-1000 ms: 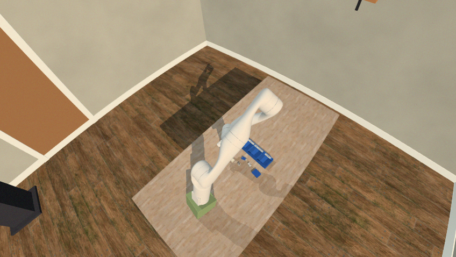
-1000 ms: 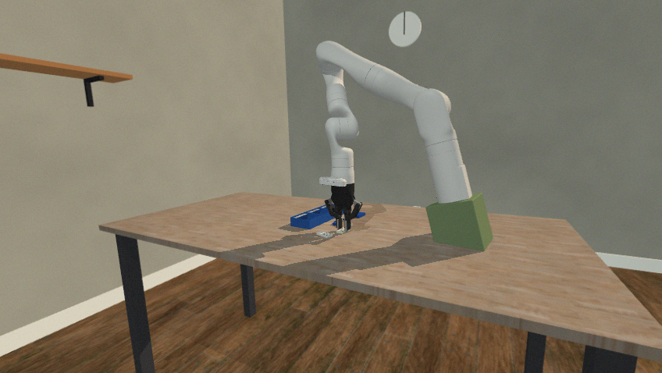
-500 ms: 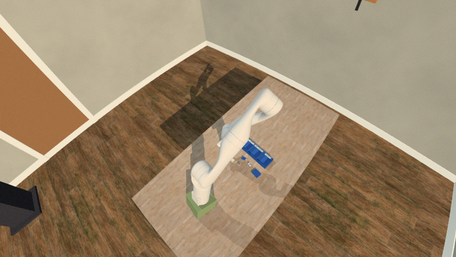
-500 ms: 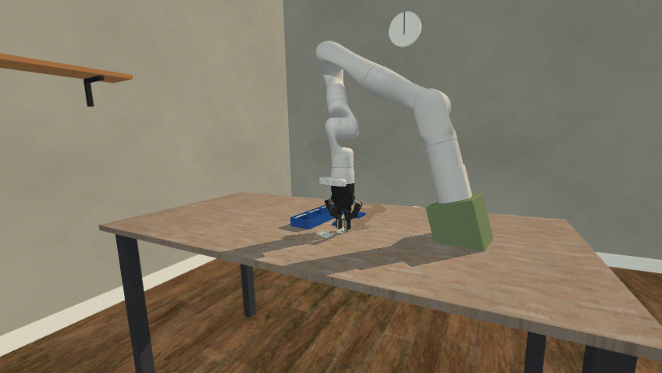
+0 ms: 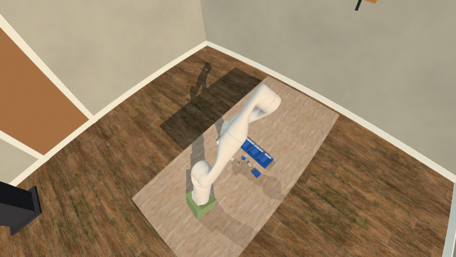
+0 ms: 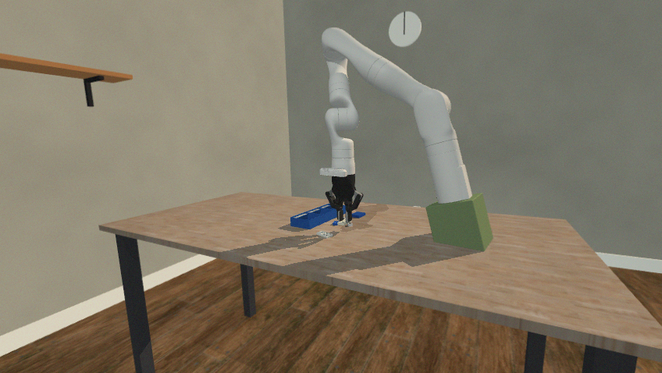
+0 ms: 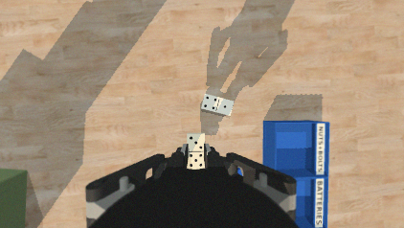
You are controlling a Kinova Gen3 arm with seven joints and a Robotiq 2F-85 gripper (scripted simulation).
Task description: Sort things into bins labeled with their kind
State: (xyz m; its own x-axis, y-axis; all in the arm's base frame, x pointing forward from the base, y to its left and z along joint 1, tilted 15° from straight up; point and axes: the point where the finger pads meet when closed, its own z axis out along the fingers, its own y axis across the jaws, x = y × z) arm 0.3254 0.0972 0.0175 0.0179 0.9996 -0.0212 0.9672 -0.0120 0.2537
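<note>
Right now my hand is 20 mm short of the grey ring, 70 mm to the left of it and 50 mm above it. Also, from my hand: flat blue block: 50 mm ahead, 200 mm to the right, 50 mm below; then white tile: 20 mm below.
</note>
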